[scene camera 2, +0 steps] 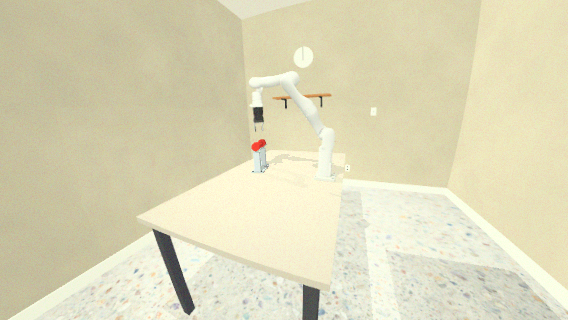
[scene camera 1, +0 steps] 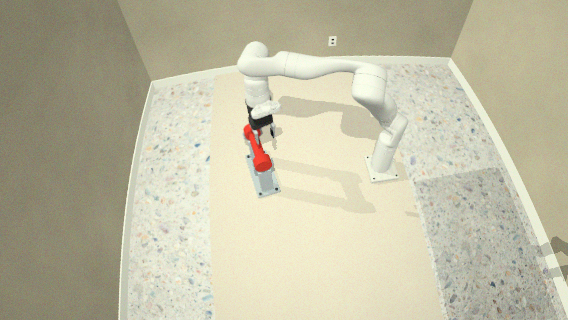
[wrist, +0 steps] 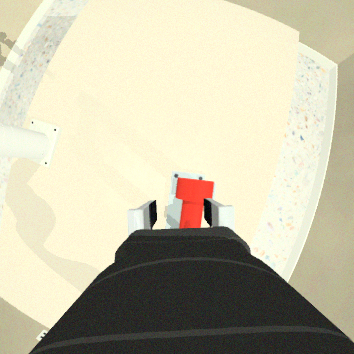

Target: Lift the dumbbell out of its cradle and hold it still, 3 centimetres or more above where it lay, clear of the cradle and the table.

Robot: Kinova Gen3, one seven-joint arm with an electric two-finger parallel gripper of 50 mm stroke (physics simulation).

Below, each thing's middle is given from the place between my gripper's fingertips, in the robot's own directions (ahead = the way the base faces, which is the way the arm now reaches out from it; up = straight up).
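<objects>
With the red dumbbell (wrist: 192, 191), my hand is 40 mm short of it, 50 mm to the left of it and 120 mm above it. Then there's a grey cradle (scene camera 1: 265, 182), and that one's 40 mm ahead of my hand, 50 mm to the right of it and 220 mm below it.
</objects>
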